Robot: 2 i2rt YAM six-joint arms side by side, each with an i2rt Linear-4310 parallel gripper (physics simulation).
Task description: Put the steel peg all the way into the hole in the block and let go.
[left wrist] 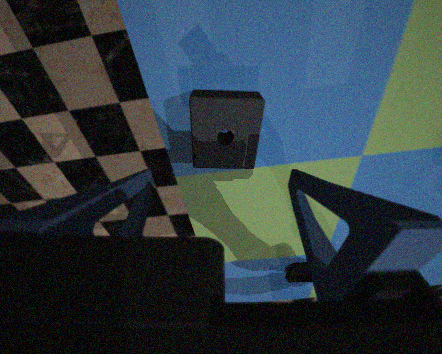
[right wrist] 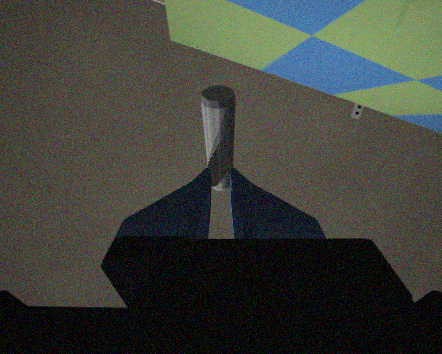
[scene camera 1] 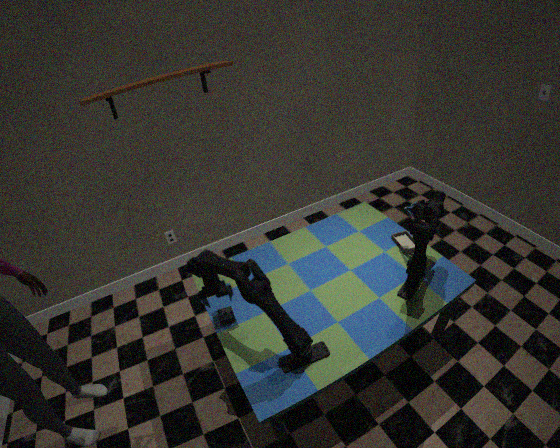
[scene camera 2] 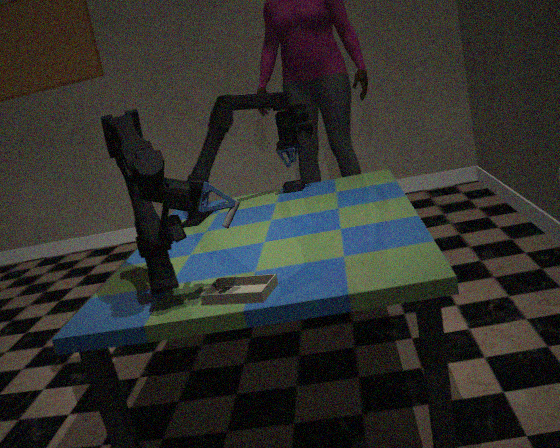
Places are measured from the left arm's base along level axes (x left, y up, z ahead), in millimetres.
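Pixels of known places: left gripper, fingertip midpoint: (left wrist: 221, 176) (scene camera 1: 220, 303) (scene camera 2: 291, 164); right gripper, fingertip midpoint: (right wrist: 220, 176) (scene camera 1: 406, 209) (scene camera 2: 235, 203); left arm's base, link origin: (scene camera 1: 304, 357) (scene camera 2: 198, 218); right arm's base, link origin: (scene camera 1: 411, 284) (scene camera 2: 163, 279).
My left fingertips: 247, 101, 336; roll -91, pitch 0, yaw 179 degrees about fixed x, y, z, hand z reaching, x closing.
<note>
Ahead of a thing's pixels: the offset from my left fingertips to its top centre, as dx, dy, dz. "pt": to the spot under its first point.
The dark square block @(-6, -70, -4) (scene camera 1: 225, 317) (scene camera 2: 293, 186) (left wrist: 206, 115) lies on the checkered table, near its left edge in scene camera 1. Its round hole @(pt -6, -88, -12) (left wrist: 225, 137) faces up towards the left wrist camera. My left gripper (scene camera 1: 218, 299) (scene camera 2: 287, 161) (left wrist: 221, 176) is open and empty, above the block. My right gripper (scene camera 2: 234, 204) (right wrist: 220, 176) is shut on the steel peg @(-1044, +122, +64) (scene camera 2: 231, 215) (right wrist: 218, 132). It grips the peg near one end and holds it tilted in the air, far from the block. The peg's other end sticks out beyond the fingertips.
A shallow tray @(-1037, -76, +41) (scene camera 2: 235, 298) stands on the table (scene camera 2: 400, 295) near the base of my right arm. A person (scene camera 2: 315, 45) stands behind the far table edge in scene camera 2. A wooden rail (scene camera 1: 160, 80) is on the wall.
</note>
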